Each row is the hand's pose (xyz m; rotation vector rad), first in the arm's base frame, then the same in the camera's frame.
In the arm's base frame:
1: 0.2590 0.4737 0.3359 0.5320 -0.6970 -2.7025
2: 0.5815 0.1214 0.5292 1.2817 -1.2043 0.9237
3: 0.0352 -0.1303 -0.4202 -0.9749 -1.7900 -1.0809
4: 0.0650 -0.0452 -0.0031 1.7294 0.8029 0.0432
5: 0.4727 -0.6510 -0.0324 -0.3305 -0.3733 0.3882
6: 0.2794 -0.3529 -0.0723 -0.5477 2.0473 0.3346
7: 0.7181 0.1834 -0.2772 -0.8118 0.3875 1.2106
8: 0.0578 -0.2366 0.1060 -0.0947 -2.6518 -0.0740
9: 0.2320 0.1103 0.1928 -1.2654 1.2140 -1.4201
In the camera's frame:
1: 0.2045 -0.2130 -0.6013 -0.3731 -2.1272 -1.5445
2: 0.6280 -0.1652 -0.3117 0.1789 -0.0789 1.0625
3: -0.1248 -0.9463 -0.0177 -1.8645 -2.0569 0.5981
4: 0.0137 -0.5472 -0.0780 0.3658 0.7122 -0.7632
5: 0.4953 -0.7675 0.4255 -1.6481 0.3755 0.5863
6: 0.2488 -0.7128 0.1724 -1.2884 2.4045 -1.3028
7: 0.5015 -0.9626 -0.4567 -1.7380 1.6942 0.8705
8: 0.0742 -0.4659 0.1177 -0.5855 -1.7923 1.6204
9: 0.2012 -0.3880 -0.2511 2.1398 -0.2118 1.9284

